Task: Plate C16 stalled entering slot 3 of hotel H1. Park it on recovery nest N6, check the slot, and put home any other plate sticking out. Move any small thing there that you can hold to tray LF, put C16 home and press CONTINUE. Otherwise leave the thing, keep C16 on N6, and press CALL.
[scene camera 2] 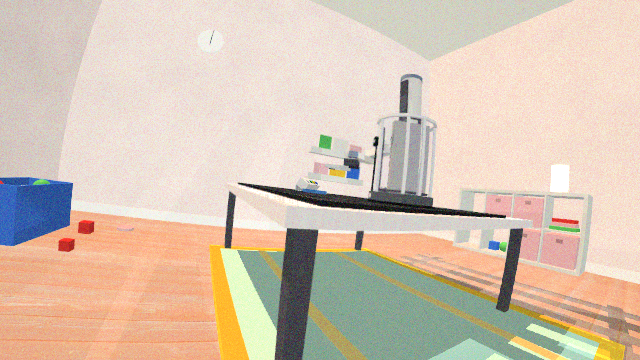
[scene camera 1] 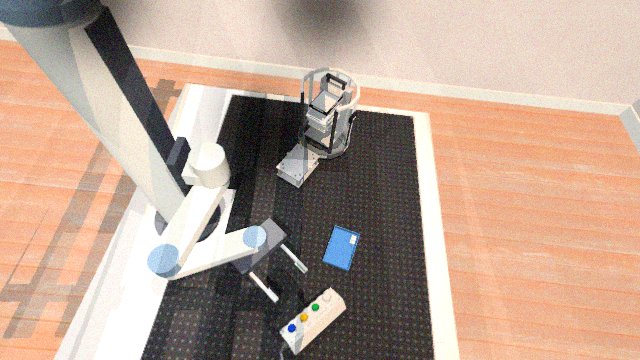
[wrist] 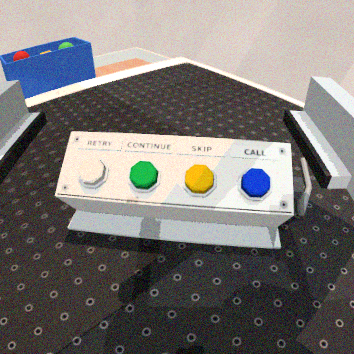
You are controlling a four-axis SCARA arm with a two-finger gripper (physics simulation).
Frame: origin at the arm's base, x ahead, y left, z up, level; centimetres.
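Seen in the pictures: gripper, between the fingertips: (scene camera 2: 326,166) (scene camera 1: 291,285) (wrist: 161,94).
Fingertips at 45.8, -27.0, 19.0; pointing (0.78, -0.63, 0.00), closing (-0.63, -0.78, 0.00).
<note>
A point is followed by its place in that frame, as x, y, z.
My gripper (scene camera 1: 291,285) @(45.8, -27.0, 19.0) (wrist: 161,94) @(45.8, -27.0, 19.0) is open and empty, its fingers apart above the mat, left of the button box in scene camera 1. The cream button box (scene camera 1: 320,320) @(56.2, -34.5, 9.3) (scene camera 2: 304,185) @(60.7, -24.8, 4.9) (wrist: 175,200) @(50.9, -31.5, 6.4) has white RETRY, green CONTINUE (wrist: 143,175) @(53.8, -30.1, 8.1), yellow SKIP and blue CALL (wrist: 255,182) @(47.0, -37.1, 8.1) buttons. The blue tray (scene camera 1: 340,249) @(62.1, -7.0, 1.6) (scene camera 2: 314,192) @(65.4, 0.8, 1.7) lies flat and shows no thing on it. The grey stand (scene camera 1: 298,162) @(40.9, 28.0, 7.3), apparently nest N6, has pins on top and bears no plate. Hotel H1 (scene camera 1: 333,131) @(54.2, 36.2, 20.8) (scene camera 2: 405,160) @(59.0, 56.1, 16.6) holds light plates (scene camera 1: 320,119) @(48.3, 37.5, 25.6); their slots and marks are unreadable.
The arm's column (scene camera 1: 100,105) @(3.0, -6.9, 69.5) (scene camera 2: 411,95) @(5.2, 5.4, 73.1) stands on the left in scene camera 1. The cage around the hotel has upright posts. A cable runs from the button box's end. A blue toy bin (scene camera 2: 35,212) (wrist: 50,70) stands beyond the table (scene camera 2: 340,215) @(94.0, 75.0, -1.1).
</note>
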